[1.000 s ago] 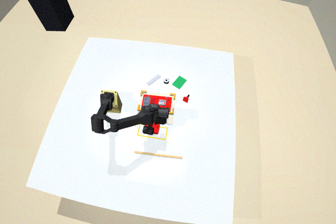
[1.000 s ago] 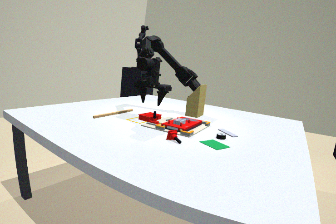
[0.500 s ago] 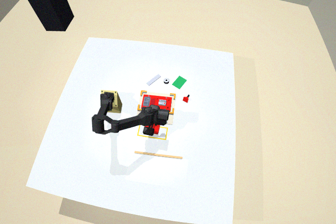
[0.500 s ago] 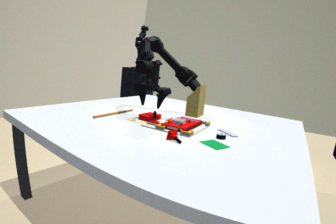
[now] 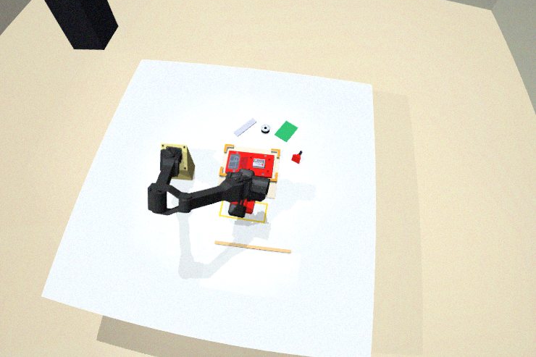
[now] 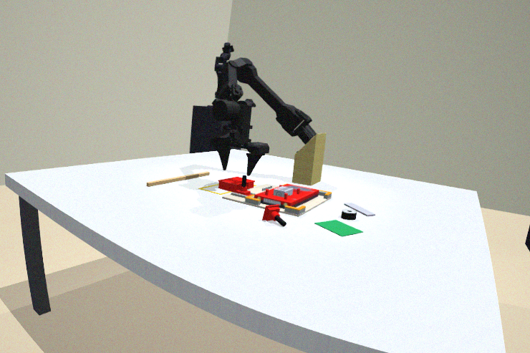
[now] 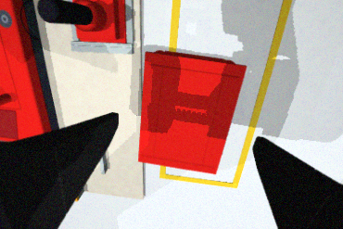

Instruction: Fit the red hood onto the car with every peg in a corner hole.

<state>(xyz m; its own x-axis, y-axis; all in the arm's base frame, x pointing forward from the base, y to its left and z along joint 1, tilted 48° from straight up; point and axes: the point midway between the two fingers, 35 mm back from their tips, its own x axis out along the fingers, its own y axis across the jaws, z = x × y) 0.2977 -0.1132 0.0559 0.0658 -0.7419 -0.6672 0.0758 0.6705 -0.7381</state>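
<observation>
Right now my gripper tip is 30 mm above the red hood and 10 mm past it. The rest, counted from my gripper tip: grey engine block (190 mm to the left, 40 mm ahead, 20 mm below); then jig (170 mm to the left, 40 mm below, 10 mm ahead); then wooden stick (170 mm to the right, 60 mm ahead, 40 mm below).
</observation>
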